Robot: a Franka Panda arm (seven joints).
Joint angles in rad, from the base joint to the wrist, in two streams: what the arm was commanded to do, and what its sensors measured. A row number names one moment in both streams.
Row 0, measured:
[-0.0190 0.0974 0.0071 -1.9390 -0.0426 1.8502 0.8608]
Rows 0 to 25, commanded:
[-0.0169 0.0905 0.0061 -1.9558 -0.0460 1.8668 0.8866]
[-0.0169 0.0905 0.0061 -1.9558 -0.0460 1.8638 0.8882]
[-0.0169 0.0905 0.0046 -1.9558 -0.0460 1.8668 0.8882]
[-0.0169 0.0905 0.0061 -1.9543 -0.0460 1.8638 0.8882]
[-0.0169 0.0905 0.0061 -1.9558 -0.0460 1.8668 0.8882]
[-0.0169 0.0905 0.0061 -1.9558 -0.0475 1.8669 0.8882]
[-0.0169 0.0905 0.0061 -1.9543 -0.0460 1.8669 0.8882]
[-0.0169 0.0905 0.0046 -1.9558 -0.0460 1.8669 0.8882]
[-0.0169 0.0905 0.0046 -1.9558 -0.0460 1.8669 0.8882]
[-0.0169 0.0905 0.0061 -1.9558 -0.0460 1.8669 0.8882]
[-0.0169 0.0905 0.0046 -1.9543 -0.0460 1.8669 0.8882]
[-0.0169 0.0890 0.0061 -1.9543 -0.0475 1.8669 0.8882]
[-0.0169 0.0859 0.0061 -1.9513 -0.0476 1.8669 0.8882]
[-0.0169 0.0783 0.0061 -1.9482 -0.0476 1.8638 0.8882]
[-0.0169 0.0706 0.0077 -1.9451 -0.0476 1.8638 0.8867]
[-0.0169 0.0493 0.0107 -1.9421 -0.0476 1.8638 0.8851]
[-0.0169 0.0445 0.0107 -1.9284 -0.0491 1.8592 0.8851]
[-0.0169 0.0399 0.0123 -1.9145 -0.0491 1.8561 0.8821]
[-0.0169 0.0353 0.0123 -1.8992 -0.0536 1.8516 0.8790]
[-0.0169 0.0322 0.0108 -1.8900 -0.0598 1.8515 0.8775]
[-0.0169 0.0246 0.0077 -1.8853 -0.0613 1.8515 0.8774]
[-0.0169 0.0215 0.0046 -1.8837 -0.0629 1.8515 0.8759]
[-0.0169 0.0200 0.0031 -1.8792 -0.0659 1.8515 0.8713]
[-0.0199 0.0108 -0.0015 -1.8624 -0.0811 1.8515 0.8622]
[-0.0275 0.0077 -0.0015 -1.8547 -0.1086 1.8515 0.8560]
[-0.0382 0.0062 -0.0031 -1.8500 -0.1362 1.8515 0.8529]
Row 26, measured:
[-0.0209 0.0195 0.0029 -1.8733 -0.0696 1.8559 0.8618]
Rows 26 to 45, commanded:
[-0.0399 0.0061 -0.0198 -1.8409 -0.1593 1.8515 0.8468]
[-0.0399 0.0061 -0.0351 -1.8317 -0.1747 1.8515 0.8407]
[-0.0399 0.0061 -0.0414 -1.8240 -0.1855 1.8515 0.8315]
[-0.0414 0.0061 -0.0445 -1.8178 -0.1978 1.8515 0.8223]
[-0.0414 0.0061 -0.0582 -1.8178 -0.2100 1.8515 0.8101]
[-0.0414 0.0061 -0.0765 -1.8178 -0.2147 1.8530 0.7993]
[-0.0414 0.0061 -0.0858 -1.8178 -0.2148 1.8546 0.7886]
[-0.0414 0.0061 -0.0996 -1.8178 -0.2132 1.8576 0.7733]
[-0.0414 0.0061 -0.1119 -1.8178 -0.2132 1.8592 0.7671]
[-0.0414 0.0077 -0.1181 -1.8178 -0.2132 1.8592 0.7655]
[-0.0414 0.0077 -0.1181 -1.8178 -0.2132 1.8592 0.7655]
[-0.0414 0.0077 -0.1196 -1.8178 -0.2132 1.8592 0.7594]
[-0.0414 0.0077 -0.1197 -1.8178 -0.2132 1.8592 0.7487]
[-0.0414 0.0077 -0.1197 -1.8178 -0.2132 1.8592 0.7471]
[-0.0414 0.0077 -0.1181 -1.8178 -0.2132 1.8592 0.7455]
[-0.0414 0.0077 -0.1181 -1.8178 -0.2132 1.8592 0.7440]
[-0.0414 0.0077 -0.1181 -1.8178 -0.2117 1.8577 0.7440]
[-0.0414 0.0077 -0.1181 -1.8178 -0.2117 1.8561 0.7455]
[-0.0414 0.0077 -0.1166 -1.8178 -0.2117 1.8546 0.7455]
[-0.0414 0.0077 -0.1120 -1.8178 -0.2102 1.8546 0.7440]
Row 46, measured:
[-0.0401 0.0100 -0.1224 -1.8239 -0.1976 1.8559 0.7608]
